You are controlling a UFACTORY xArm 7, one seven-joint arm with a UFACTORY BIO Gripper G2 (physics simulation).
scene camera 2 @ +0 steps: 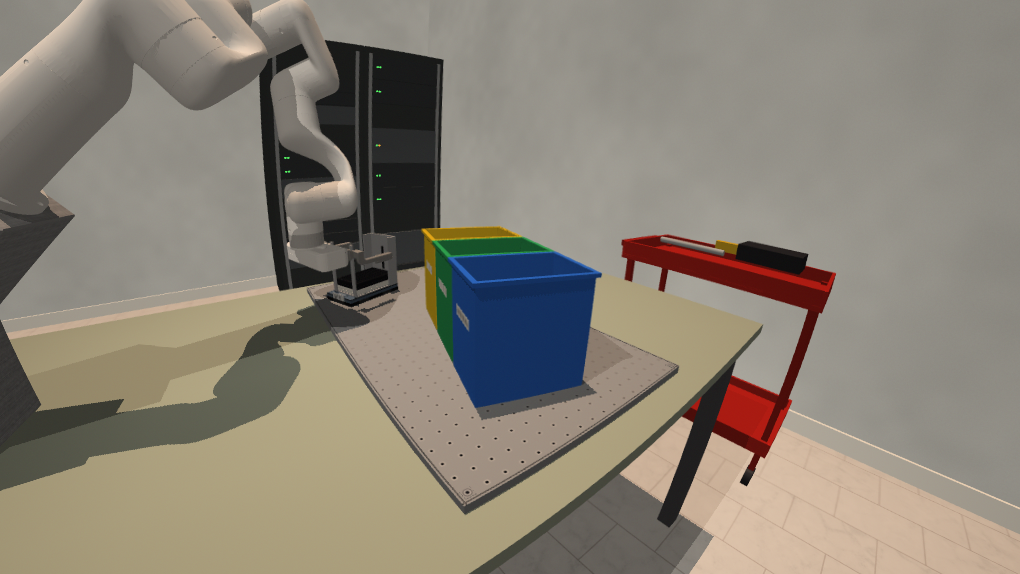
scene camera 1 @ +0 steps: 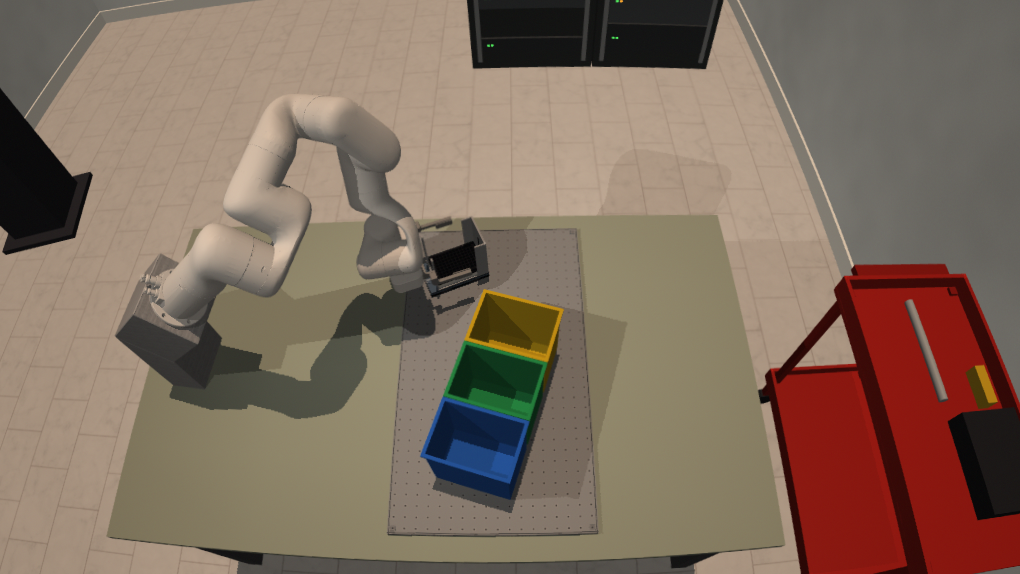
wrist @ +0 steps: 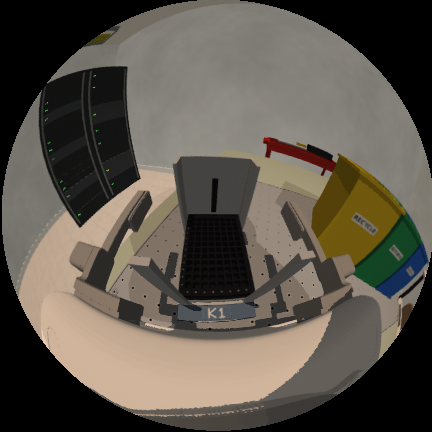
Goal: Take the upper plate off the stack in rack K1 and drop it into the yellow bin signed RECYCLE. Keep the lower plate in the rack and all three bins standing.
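Places are measured from the arm's base along level axes (x up, y back, z right), in millimetres.
Pixels of known places: hand, its tool point: (scene camera 2: 362, 252) (scene camera 1: 452, 247) (wrist: 218, 214); arm's base, origin of its link: (scene camera 1: 178, 298).
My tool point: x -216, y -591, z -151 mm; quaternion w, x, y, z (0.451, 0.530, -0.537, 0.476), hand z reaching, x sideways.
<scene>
Ahead of a thing's pixels: the offset from my tool point to its top centre. Level surfaces: height alone.
The black gridded upper plate @(dx -60, dy -3, dz -2 mm) (scene camera 1: 455, 261) (scene camera 2: 363, 277) (wrist: 217, 250) lies flat on the stack in rack K1 @(dx +33, dy +7, dz +0 mm) (scene camera 1: 480, 249) (wrist: 197, 185), between its tall back wall and two front posts. The lower plate is hidden beneath it or cannot be told apart. My gripper (scene camera 1: 462, 261) (wrist: 217, 215) is wide open and empty. Its fingers stand on opposite sides of the rack, apart from the plates and, in scene camera 2, higher than the stack. The yellow RECYCLE bin @(dx +73, dy -97, dz +280 mm) (scene camera 1: 524, 331) (scene camera 2: 430, 285) (wrist: 345, 205) stands upright to the right of the rack in the wrist view.
The green bin @(dx +73, dy -34, dz +395 mm) (scene camera 1: 495, 381) (scene camera 2: 443, 306) (wrist: 385, 250) and the blue bin @(dx +73, dy +30, dz +510 mm) (scene camera 1: 477, 442) (scene camera 2: 527, 335) (wrist: 407, 277) stand upright in a row with the yellow one. Rack and bins are on a perforated board @(dx -107 mm) (scene camera 1: 563, 464) (scene camera 2: 399, 385). A red cart (scene camera 1: 880, 456) (scene camera 2: 720, 274) stands beyond the table.
</scene>
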